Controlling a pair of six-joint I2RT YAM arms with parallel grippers.
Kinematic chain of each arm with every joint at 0, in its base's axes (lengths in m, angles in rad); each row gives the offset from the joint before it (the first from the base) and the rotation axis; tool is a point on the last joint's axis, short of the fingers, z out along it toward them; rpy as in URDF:
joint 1: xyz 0 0 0.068 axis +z
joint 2: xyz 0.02 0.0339 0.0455 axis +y
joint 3: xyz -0.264 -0.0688 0 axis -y
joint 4: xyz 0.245 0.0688 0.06 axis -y
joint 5: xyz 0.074 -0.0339 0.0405 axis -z
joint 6: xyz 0.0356 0 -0.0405 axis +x
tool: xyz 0 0 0 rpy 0 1.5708 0
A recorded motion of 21 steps. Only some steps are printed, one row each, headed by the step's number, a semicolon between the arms.
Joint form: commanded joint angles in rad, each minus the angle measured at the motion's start. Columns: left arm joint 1, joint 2, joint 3, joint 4, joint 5, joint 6; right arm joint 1, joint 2, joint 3, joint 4, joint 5, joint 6.
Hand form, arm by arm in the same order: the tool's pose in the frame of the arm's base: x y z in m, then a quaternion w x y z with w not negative. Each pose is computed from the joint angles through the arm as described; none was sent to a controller.
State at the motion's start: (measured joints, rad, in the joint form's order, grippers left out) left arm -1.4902 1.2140 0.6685 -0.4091 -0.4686 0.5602; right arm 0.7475 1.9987 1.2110 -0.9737 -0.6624 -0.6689
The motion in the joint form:
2: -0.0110 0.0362 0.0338 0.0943 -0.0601 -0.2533; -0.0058 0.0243 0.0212 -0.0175 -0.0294 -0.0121
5: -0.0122 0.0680 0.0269 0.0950 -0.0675 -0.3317; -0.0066 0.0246 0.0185 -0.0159 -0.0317 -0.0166
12: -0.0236 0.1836 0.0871 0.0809 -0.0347 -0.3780; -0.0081 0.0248 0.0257 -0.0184 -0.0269 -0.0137
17: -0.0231 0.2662 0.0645 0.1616 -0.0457 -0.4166; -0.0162 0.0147 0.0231 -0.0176 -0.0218 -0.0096
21: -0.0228 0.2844 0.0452 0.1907 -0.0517 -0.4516; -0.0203 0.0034 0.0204 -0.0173 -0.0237 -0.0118
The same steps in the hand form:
2: 0.0350 -0.2435 0.2081 0.41454 0.65547 0.63111 0.01449; 0.2273 0.2390 0.1198 0.10935 0.58370 -0.73198 -0.33399
5: 0.0350 -0.2452 0.1989 0.40366 0.63691 0.65669 0.01250; 0.2271 0.2386 0.1192 0.10911 0.58449 -0.73078 -0.33531
12: 0.0323 -0.2647 0.1881 0.37222 0.64511 0.66722 0.01010; 0.2286 0.2391 0.1205 0.10726 0.58430 -0.73220 -0.33313
17: 0.0332 -0.2724 0.1659 0.36704 0.63445 0.68009 0.01508; 0.2301 0.2367 0.1230 0.10274 0.58188 -0.73564 -0.33120
21: 0.0334 -0.2716 0.1577 0.36610 0.62279 0.69131 0.01372; 0.2305 0.2353 0.1260 0.09751 0.58231 -0.73536 -0.33265

